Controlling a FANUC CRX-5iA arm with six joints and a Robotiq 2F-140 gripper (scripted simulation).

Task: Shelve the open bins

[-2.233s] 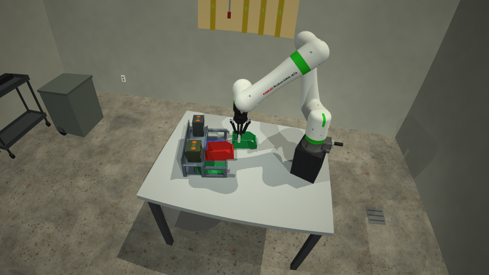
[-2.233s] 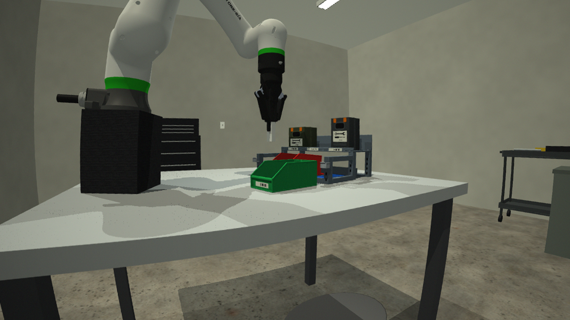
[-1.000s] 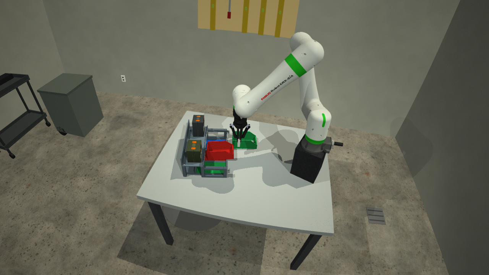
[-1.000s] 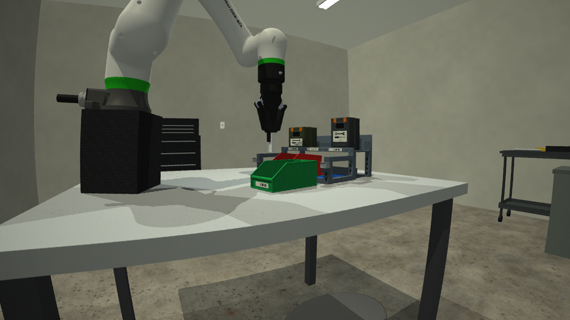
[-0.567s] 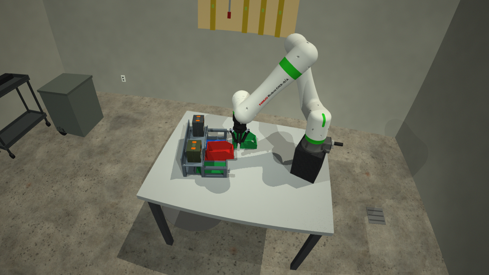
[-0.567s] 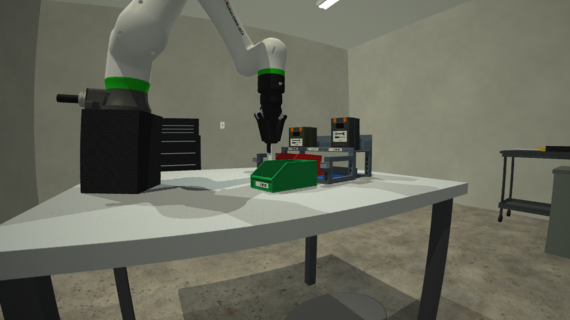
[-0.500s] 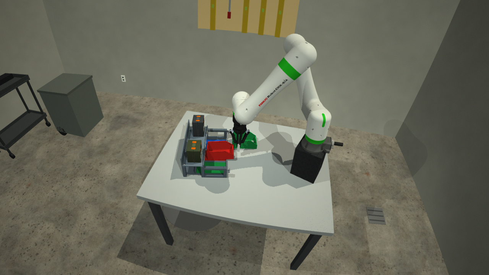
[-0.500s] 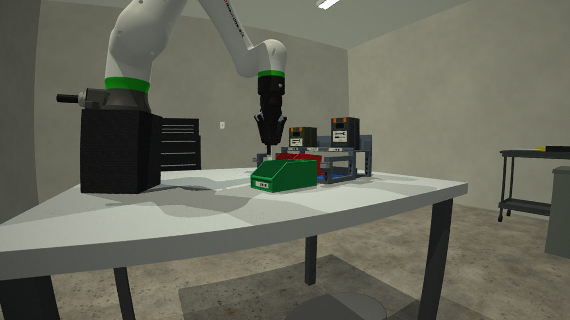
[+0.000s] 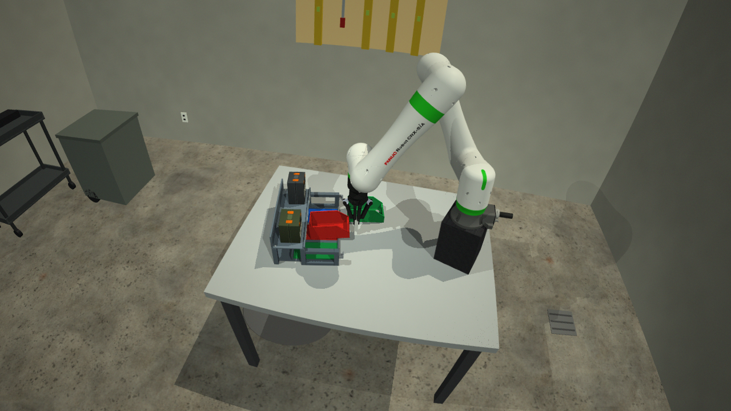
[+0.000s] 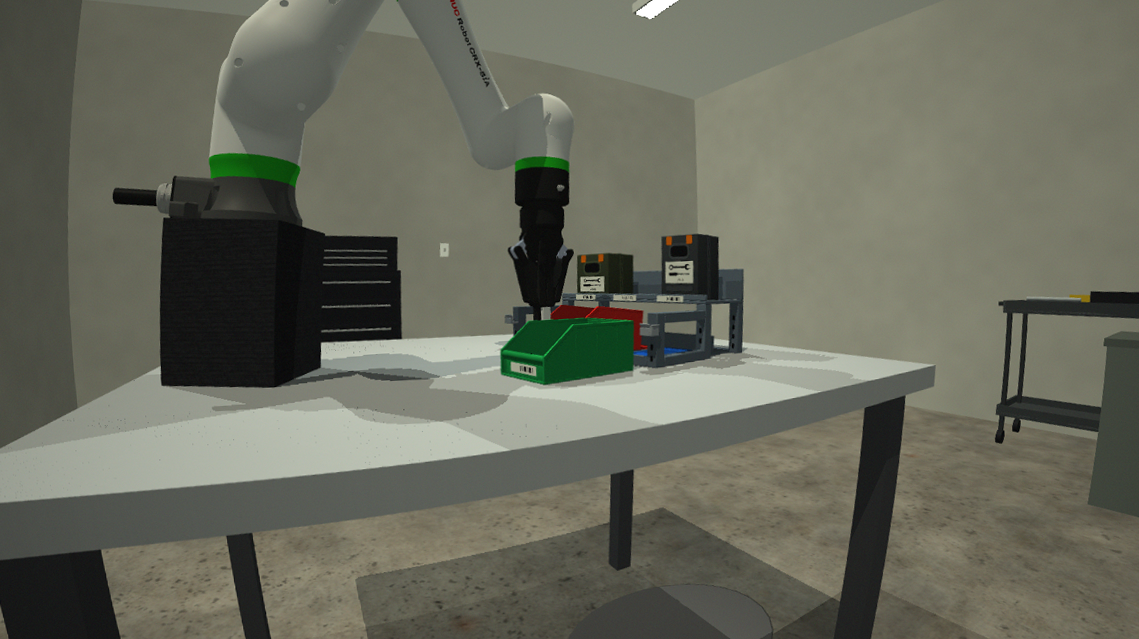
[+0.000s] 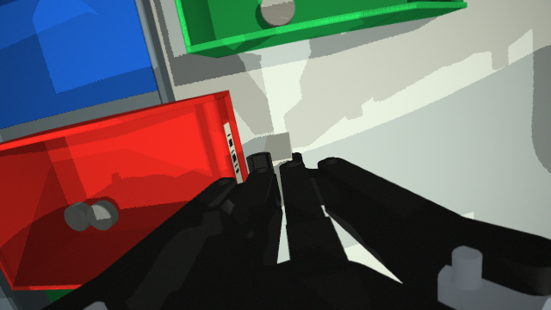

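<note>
The red bin is 110 mm ahead of my hand, 30 mm to the left of it and 10 mm below it. The rest, counted from my hand: green bin (130 mm to the right, 20 mm below, 20 mm behind).
</note>
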